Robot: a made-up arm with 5 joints. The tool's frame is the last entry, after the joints. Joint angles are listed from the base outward. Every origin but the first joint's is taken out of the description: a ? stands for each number. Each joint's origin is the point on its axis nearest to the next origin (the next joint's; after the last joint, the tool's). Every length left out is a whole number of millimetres.
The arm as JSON. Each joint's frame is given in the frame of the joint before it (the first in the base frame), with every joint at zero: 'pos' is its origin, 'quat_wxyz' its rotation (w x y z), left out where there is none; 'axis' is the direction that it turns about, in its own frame. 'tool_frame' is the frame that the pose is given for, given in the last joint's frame.
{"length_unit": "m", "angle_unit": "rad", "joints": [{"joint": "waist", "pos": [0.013, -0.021, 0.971], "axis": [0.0, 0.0, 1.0]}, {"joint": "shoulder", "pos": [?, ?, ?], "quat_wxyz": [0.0, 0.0, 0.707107, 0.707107], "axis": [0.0, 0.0, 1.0]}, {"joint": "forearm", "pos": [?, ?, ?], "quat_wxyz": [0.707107, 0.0, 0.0, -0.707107], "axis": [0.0, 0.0, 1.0]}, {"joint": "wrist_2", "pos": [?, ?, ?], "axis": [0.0, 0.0, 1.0]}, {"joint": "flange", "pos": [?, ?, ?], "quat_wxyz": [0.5, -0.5, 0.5, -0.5], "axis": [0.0, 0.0, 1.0]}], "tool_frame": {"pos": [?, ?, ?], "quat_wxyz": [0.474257, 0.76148, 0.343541, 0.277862]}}
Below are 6 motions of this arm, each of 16 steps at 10 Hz.
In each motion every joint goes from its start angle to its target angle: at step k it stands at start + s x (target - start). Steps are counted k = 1, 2, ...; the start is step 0. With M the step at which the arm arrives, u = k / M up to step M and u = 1 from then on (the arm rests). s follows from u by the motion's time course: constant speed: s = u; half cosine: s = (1 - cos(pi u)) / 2; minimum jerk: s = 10 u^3 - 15 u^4 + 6 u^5.
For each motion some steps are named. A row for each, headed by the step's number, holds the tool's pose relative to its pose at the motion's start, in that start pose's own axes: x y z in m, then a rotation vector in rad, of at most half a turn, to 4 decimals.
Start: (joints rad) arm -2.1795 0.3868 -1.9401 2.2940 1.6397
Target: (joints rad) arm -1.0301 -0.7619 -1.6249 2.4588 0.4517
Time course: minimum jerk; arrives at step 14
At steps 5, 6, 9, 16:
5: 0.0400 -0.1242 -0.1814 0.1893 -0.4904 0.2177
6: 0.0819 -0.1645 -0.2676 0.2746 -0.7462 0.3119
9: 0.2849 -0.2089 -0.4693 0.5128 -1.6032 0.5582
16: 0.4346 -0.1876 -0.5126 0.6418 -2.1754 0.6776

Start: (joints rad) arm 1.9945 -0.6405 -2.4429 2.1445 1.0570
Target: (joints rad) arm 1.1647 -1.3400 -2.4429 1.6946 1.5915
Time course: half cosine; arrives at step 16
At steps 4, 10, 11, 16:
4: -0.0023 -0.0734 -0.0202 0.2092 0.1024 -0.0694
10: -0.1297 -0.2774 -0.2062 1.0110 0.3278 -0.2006
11: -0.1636 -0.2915 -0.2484 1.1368 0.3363 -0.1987
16: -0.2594 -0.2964 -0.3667 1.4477 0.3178 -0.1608

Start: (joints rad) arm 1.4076 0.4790 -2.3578 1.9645 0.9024
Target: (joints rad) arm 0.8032 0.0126 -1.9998 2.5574 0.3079
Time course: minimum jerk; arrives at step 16
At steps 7, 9, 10, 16:
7: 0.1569 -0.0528 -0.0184 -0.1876 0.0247 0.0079
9: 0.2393 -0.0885 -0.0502 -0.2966 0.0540 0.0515
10: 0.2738 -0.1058 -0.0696 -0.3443 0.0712 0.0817
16: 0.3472 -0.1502 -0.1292 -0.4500 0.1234 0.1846

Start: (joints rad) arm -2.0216 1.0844 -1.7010 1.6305 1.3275
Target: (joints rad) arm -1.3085 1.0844 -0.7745 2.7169 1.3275
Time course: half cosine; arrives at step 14
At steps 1, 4, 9, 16:
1: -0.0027 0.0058 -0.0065 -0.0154 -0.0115 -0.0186
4: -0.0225 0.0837 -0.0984 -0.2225 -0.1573 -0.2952
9: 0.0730 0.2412 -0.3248 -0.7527 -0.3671 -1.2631
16: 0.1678 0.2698 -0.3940 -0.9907 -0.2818 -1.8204

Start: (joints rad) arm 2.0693 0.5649 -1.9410 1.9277 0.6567
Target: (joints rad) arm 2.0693 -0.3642 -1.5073 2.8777 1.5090
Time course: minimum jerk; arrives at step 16
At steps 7, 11, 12, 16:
7: -0.0129 -0.1359 -0.1178 -0.1405 0.3024 -0.1617
11: -0.0256 -0.2561 -0.2817 -0.2888 0.6112 -0.4058
12: -0.0275 -0.2728 -0.3125 -0.3126 0.6610 -0.4551
16: -0.0300 -0.2930 -0.3549 -0.3435 0.7261 -0.5246

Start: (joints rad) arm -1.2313 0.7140 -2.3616 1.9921 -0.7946
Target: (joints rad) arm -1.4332 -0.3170 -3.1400 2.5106 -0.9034
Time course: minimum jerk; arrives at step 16
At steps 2, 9, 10, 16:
2: -0.0115 -0.0158 0.0029 0.0036 -0.0072 -0.0192
9: -0.6404 -0.3155 0.0184 0.0654 -0.2615 -0.7493
10: -0.7665 -0.2970 0.0066 0.0610 -0.3045 -0.8836
16: -1.0445 -0.1549 -0.0334 0.0274 -0.4091 -1.2241

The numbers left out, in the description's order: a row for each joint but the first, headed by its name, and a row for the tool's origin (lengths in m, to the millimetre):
shoulder: 0.003 0.02 0.0
forearm: -0.065 0.205 0.0
wrist_2: 0.518 -0.116 0.0
flange: 0.092 -0.089 0.0
tool: 0.005 0.025 0.0

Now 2 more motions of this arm.
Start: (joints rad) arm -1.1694 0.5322 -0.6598 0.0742 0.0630
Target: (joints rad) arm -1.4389 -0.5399 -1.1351 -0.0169 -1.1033
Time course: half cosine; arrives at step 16
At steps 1, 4, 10, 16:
1: 0.0048 -0.0032 0.0078 0.0120 -0.0126 -0.0044
4: 0.0688 -0.0648 0.1145 0.1685 -0.1982 -0.0848
10: 0.1770 -0.5374 0.3944 0.4652 -0.9632 -0.7004
16: 0.0821 -0.8590 0.4112 0.3484 -1.3200 -1.2090

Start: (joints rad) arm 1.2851 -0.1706 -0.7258 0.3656 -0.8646
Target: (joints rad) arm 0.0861 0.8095 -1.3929 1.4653 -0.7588
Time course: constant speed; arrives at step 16
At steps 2, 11, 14, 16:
2: -0.0124 0.0015 -0.1097 -0.0588 0.2111 0.0966
11: -0.2862 -0.0543 -0.5048 -0.0250 1.2157 0.4677
14: -0.4294 -0.0756 -0.5662 0.1086 1.5378 0.5646
16: -0.5280 -0.0853 -0.5837 0.2357 1.7377 0.6202

